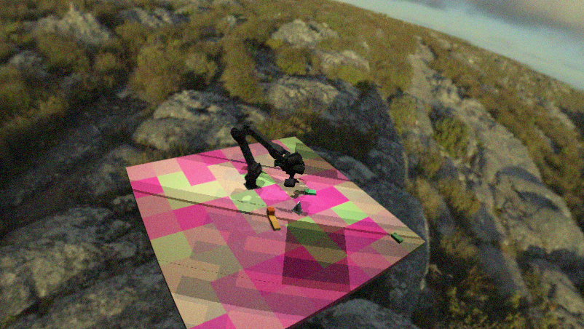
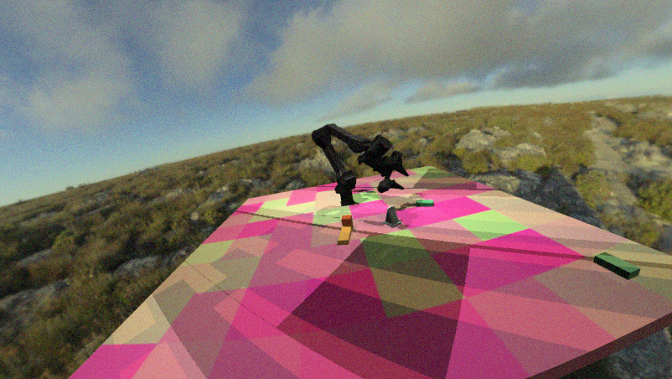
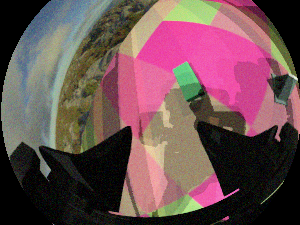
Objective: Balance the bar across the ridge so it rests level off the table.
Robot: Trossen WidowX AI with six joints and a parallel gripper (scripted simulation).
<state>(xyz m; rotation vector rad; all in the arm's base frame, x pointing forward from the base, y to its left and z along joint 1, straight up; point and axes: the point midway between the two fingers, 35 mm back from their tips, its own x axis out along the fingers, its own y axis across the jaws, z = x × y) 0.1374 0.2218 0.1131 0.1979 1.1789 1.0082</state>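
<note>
The bar is 15 cm ahead of my gripper tip, 28 cm to the right of it and 7 cm below it. Round my gripper tip: dark ridge 16 cm ahead, 12 cm to the right, 6 cm below.
</note>
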